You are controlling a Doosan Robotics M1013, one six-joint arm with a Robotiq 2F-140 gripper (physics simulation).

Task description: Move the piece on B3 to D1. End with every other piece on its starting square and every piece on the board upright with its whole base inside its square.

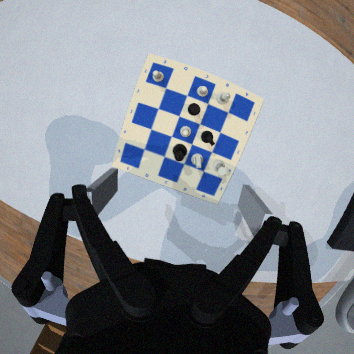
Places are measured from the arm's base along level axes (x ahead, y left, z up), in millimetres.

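Pixels of known places: gripper, fingertip midpoint: [178,187].
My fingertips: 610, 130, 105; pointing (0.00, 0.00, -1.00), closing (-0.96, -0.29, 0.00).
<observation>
For each thing: its top centre in the pictures, then the offset to it from my fingertips, as dx, dy, dz. "*": a spot on its surface instead. Level surfaces: height alone.
- chessboard at a spot on its surface: [120,162] * +101, +52, -135
- D1 square at a spot on its surface: [181,82] * +53, -123, -135
- pale piece at its top centre: [221,170] -67, -17, -102
- light table top at its surface level: dz -141
The chessboard [120,162] lies rotated on the table. By its letters and numbers, B3 holds a black piece [207,136], seen from above, with a small part sticking out toward the lower right. The D1 square [181,82] is bare, between a white piece [158,75] on E1 and a white piece [202,91] on C1. Near B3 are a white piece [185,131] on C3, a black piece [194,109] on C2 and a white piece [197,160] on B4. My gripper [178,187] is open and empty, high above the table, its fingers at either side below the board.
A white piece [223,97] stands on B1, a black piece [179,151] on C4 and a pale piece [221,168] on A4. The light table top [75,65] surrounds the board, with arm shadows across it. A dark object [344,227] shows at the right edge. Wooden floor [330,20] lies beyond.
</observation>
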